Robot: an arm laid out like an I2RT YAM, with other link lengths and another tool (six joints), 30 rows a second.
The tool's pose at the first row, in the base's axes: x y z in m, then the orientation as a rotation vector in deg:
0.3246 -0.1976 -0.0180 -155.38 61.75 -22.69
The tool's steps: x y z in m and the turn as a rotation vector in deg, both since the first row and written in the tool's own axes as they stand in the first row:
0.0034 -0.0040 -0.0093 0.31 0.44 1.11
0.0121 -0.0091 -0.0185 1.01 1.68 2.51
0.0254 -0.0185 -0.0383 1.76 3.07 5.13
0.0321 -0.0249 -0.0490 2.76 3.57 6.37
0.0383 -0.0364 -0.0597 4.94 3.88 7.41
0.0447 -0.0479 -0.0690 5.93 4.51 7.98
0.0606 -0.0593 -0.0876 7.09 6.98 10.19
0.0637 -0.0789 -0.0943 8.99 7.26 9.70
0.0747 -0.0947 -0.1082 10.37 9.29 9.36
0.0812 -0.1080 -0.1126 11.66 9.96 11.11
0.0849 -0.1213 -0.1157 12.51 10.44 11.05
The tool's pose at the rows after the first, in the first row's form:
0.3266 -0.1979 -0.0075 -154.43 63.17 -23.26
0.3330 -0.2010 0.0041 -152.99 64.96 -25.06
0.3421 -0.2051 0.0277 -150.63 68.30 -26.86
0.3475 -0.2061 0.0408 -148.93 69.48 -27.75
0.3558 -0.2031 0.0552 -146.34 69.72 -28.85
0.3647 -0.2000 0.0683 -145.10 70.05 -30.00
0.3772 -0.2044 0.0918 -142.54 72.75 -33.41
0.3898 -0.1931 0.1041 -141.25 71.17 -34.55
0.4033 -0.1906 0.1235 -140.24 70.46 -37.83
0.4149 -0.1859 0.1325 -137.85 72.01 -38.84
0.4251 -0.1793 0.1397 -137.13 71.57 -39.76

